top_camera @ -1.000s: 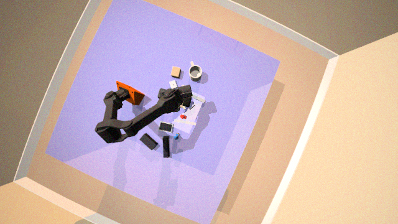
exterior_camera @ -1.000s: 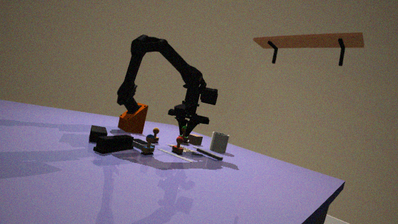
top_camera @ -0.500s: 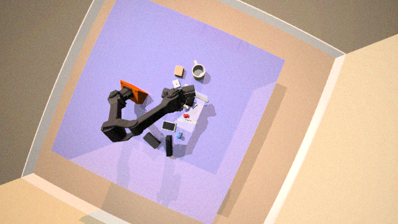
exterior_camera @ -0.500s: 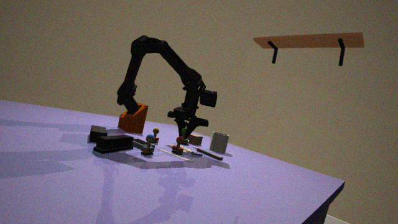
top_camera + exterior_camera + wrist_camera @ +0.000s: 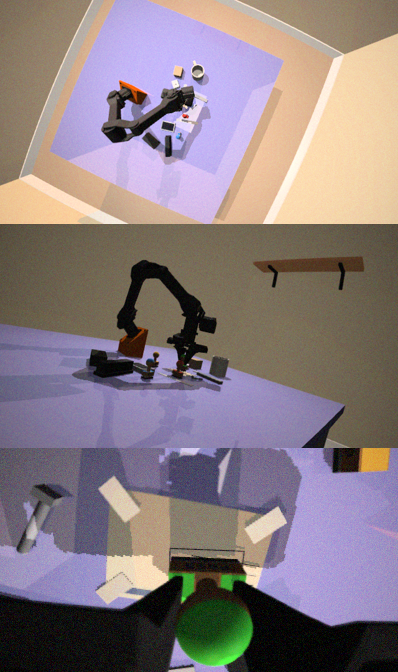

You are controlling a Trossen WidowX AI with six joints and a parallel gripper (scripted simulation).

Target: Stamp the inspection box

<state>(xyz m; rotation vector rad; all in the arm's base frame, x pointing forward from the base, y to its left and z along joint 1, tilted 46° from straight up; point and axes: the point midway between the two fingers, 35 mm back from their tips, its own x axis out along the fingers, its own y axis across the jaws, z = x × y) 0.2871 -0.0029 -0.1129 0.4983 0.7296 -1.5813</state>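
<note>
The card lies 10 mm ahead of my gripper tip and 30 mm below it. From my gripper tip the other things lie so: bolt (100 mm ahead, 20 mm to the right, 30 mm below); green stamp (right at my gripper tip); orange-knobbed stamp (70 mm behind, 90 mm to the right, 10 mm below).
</note>
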